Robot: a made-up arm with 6 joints. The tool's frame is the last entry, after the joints.
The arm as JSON. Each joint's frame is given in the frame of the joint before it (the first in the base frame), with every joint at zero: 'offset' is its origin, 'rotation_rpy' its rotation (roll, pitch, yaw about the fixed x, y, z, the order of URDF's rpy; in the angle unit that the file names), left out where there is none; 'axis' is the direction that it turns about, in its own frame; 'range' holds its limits. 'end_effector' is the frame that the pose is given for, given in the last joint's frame.
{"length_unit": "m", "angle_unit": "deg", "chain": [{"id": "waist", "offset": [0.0, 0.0, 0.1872], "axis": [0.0, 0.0, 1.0], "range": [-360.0, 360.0]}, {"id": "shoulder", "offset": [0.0, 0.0, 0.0], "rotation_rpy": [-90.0, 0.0, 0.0], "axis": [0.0, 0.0, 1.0], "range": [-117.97, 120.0]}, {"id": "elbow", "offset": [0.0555, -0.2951, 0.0], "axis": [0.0, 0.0, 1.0], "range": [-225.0, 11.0]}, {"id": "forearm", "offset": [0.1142, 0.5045, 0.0], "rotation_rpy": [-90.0, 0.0, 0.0], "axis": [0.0, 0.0, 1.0], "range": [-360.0, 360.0]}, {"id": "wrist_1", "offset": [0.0, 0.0, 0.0], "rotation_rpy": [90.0, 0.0, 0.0], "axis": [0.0, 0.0, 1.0], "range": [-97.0, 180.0]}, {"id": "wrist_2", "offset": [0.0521, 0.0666, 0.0], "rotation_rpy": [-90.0, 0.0, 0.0], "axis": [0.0, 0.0, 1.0], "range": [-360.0, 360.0]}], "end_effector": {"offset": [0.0, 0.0, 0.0]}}
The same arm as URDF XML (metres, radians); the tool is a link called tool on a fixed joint. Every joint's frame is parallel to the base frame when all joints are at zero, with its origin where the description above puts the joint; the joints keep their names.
<robot name="arm">
  <joint name="tool_joint" type="fixed">
    <parent link="link6"/>
    <child link="tool"/>
    <origin xyz="0 0 0" rpy="3.1416 0 0"/>
  </joint>
  <joint name="wrist_2" type="revolute">
    <parent link="link5"/>
    <child link="link6"/>
    <origin xyz="0.0521 0 -0.0666" rpy="0 0 0"/>
    <axis xyz="0 0 -1"/>
    <limit lower="-6.2832" upper="6.2832"/>
  </joint>
  <joint name="wrist_1" type="revolute">
    <parent link="link4"/>
    <child link="link5"/>
    <origin xyz="0 0 0" rpy="0 0 0"/>
    <axis xyz="0 1 0"/>
    <limit lower="-1.693" upper="3.1416"/>
  </joint>
  <joint name="forearm" type="revolute">
    <parent link="link3"/>
    <child link="link4"/>
    <origin xyz="0.1142 0 -0.5045" rpy="0 0 0"/>
    <axis xyz="0 0 -1"/>
    <limit lower="-6.2832" upper="6.2832"/>
  </joint>
  <joint name="elbow" type="revolute">
    <parent link="link2"/>
    <child link="link3"/>
    <origin xyz="0.0555 0 0.2951" rpy="0 0 0"/>
    <axis xyz="0 1 0"/>
    <limit lower="-3.927" upper="0.192"/>
  </joint>
  <joint name="shoulder" type="revolute">
    <parent link="link1"/>
    <child link="link2"/>
    <origin xyz="0 0 0" rpy="0 0 0"/>
    <axis xyz="0 1 0"/>
    <limit lower="-2.059" upper="2.0944"/>
  </joint>
  <joint name="waist" type="revolute">
    <parent link="base"/>
    <child link="link1"/>
    <origin xyz="0 0 0.1872" rpy="0 0 0"/>
    <axis xyz="0 0 1"/>
    <limit lower="-6.2832" upper="6.2832"/>
  </joint>
  <link name="base"/>
  <link name="link1"/>
  <link name="link2"/>
  <link name="link3"/>
  <link name="link4"/>
  <link name="link5"/>
  <link name="link6"/>
  <link name="tool"/>
</robot>

